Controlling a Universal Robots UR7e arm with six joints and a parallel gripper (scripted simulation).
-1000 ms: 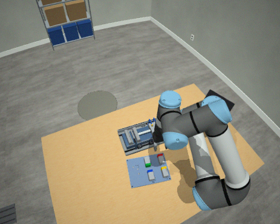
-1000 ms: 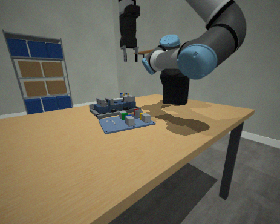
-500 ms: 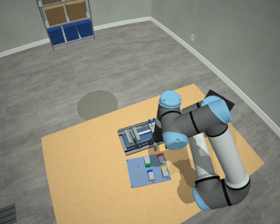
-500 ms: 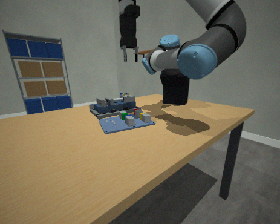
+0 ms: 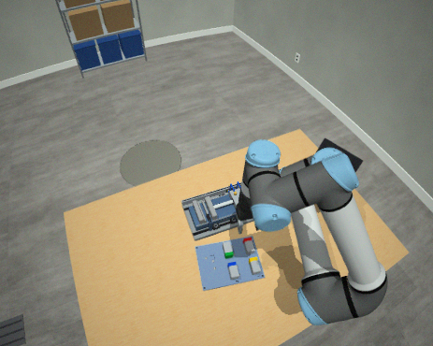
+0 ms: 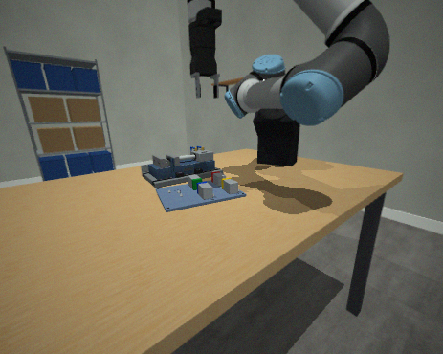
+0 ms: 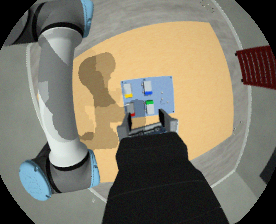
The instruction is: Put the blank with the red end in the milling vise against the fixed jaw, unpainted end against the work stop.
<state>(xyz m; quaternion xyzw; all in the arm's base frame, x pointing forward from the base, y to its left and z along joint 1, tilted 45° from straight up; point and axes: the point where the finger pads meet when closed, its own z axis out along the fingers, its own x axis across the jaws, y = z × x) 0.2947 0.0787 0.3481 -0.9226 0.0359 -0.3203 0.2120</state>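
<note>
Now: the red-ended blank 50 mm behind my hand, 50 mm to the right of it and 290 mm below it. The rest, counted from my hand: green-ended blank (40 mm ahead, 40 mm to the right, 290 mm below); yellow-ended blank (60 mm behind, 40 mm to the left, 290 mm below); blue-ended blank (30 mm ahead, 50 mm to the left, 290 mm below).
</note>
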